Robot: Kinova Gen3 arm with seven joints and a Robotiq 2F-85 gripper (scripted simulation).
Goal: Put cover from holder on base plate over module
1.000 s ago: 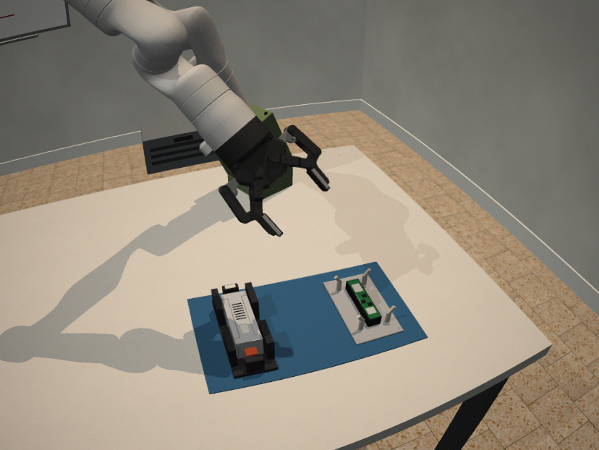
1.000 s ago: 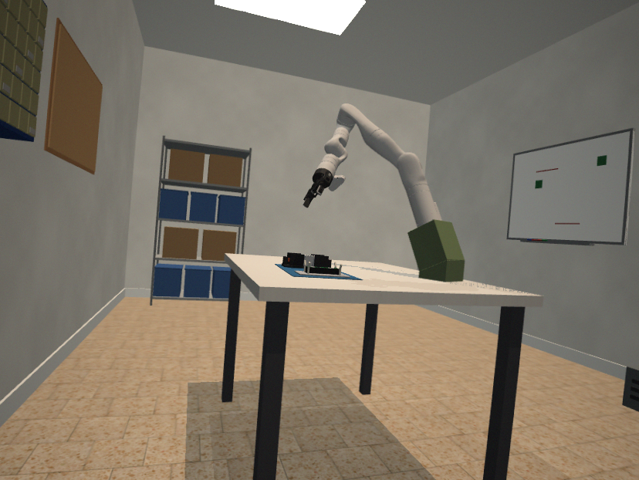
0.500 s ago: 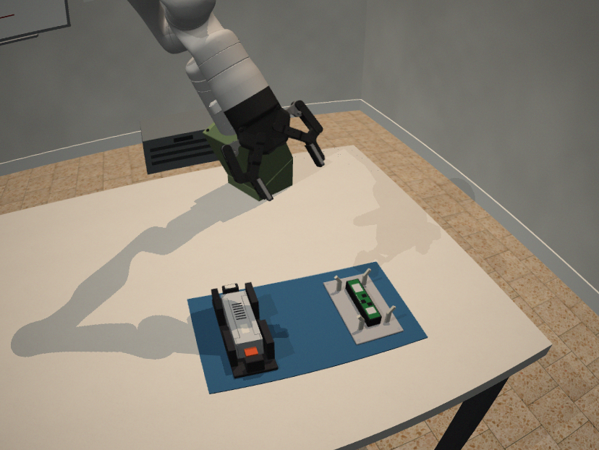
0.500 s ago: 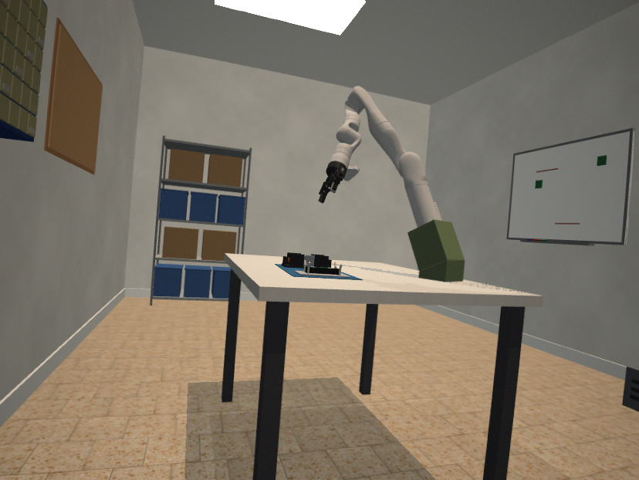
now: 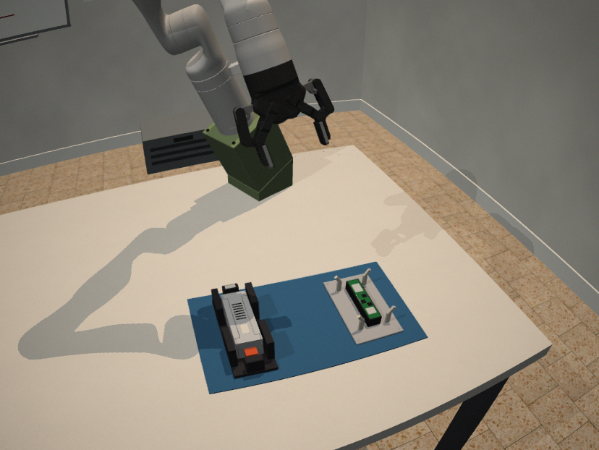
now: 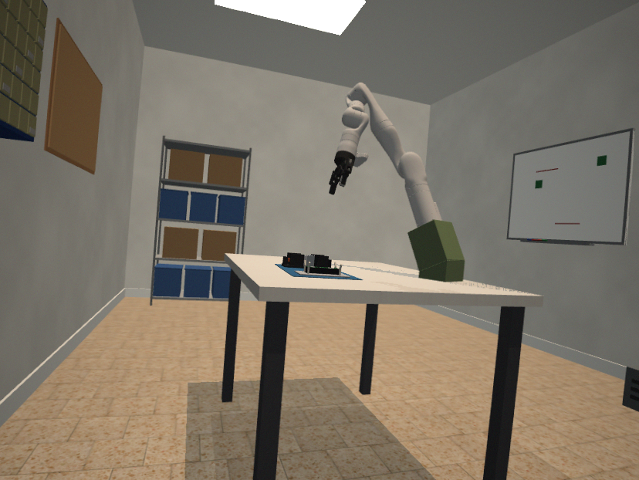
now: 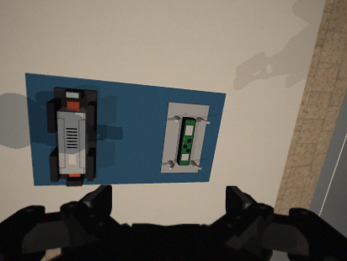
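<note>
The grey cover lies 50 mm ahead of my hand, 120 mm to the right of it and 280 mm below it.
</note>
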